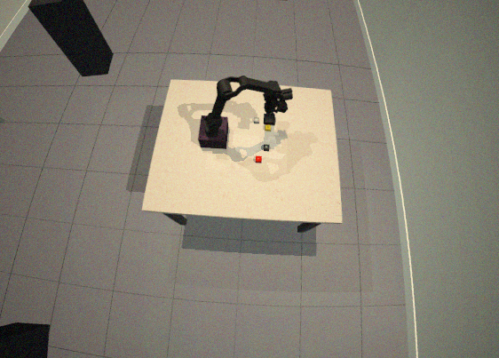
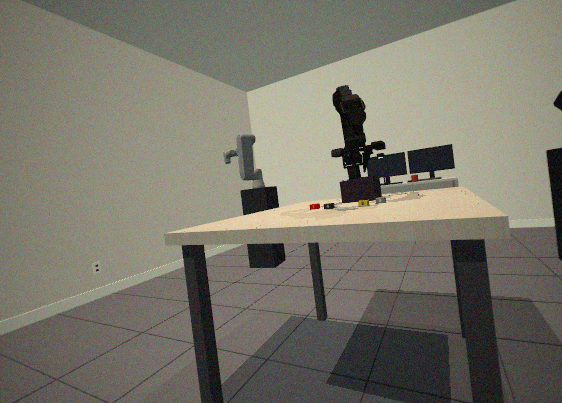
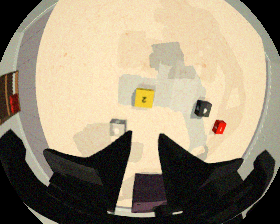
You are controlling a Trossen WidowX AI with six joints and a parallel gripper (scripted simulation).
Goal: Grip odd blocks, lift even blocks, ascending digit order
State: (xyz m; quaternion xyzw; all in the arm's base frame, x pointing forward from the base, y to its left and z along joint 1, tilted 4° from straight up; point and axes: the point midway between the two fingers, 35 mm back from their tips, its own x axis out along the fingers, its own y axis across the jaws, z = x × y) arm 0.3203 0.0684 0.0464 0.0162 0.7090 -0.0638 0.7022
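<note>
My gripper tip is now 1 cm past the black block, 13 cm to the left of it and 11 cm above it. The rest, counted from my gripper tip: red block (6 cm behind, 21 cm to the right, 11 cm below); then yellow block (1 cm ahead, 11 cm below); then grey block (6 cm behind, 6 cm to the left, 11 cm below).
</note>
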